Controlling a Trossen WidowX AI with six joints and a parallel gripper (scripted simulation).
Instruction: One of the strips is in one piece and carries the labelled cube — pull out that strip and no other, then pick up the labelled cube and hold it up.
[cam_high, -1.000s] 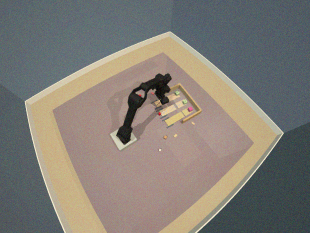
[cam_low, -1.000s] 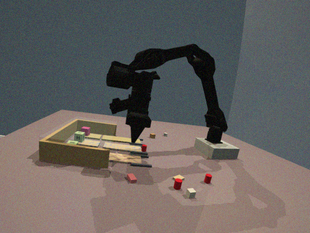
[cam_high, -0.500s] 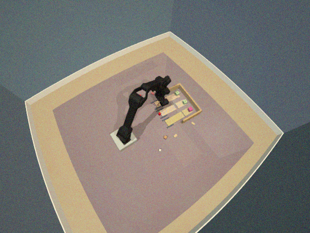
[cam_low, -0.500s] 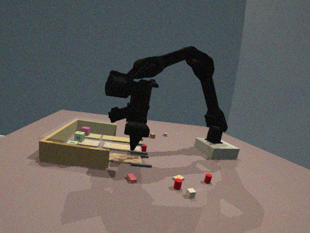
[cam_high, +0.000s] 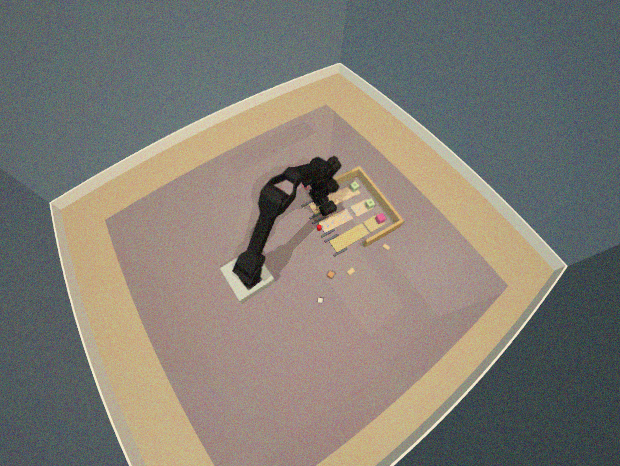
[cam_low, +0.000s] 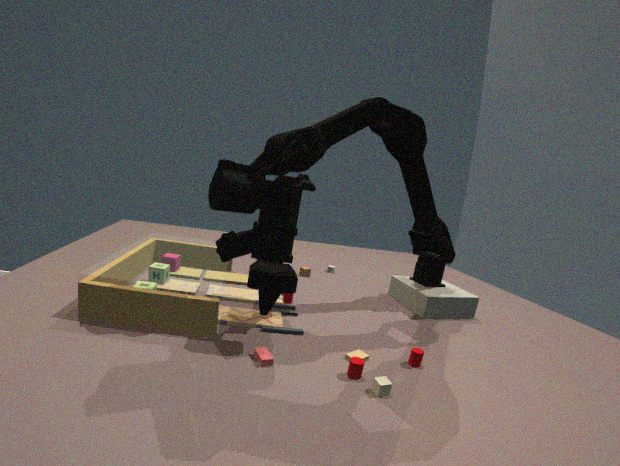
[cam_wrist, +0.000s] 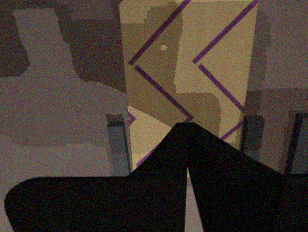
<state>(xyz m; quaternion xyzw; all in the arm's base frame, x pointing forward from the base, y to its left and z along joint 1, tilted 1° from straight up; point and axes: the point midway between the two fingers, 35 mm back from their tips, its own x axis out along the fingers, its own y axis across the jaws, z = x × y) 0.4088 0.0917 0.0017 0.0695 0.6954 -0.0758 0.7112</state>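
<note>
The pink block is 11 cm to the left of my gripper tip, 2 cm ahead of it and 1 cm below it.
</note>
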